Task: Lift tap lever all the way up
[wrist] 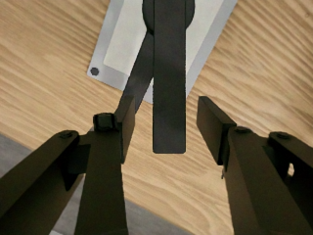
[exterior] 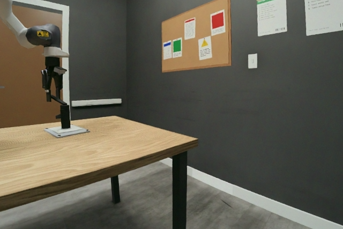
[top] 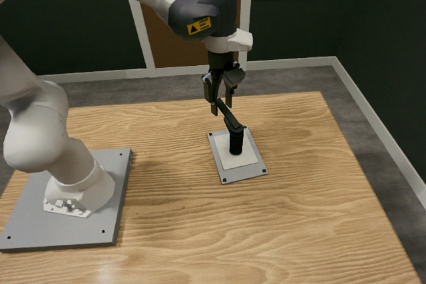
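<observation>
Right now the lever is 30 mm to the right of my hand, 20 mm below it and 20 mm ahead of it. The rest, counted from my hand: tap 80 mm below, 40 mm to the right, 30 mm ahead.
</observation>
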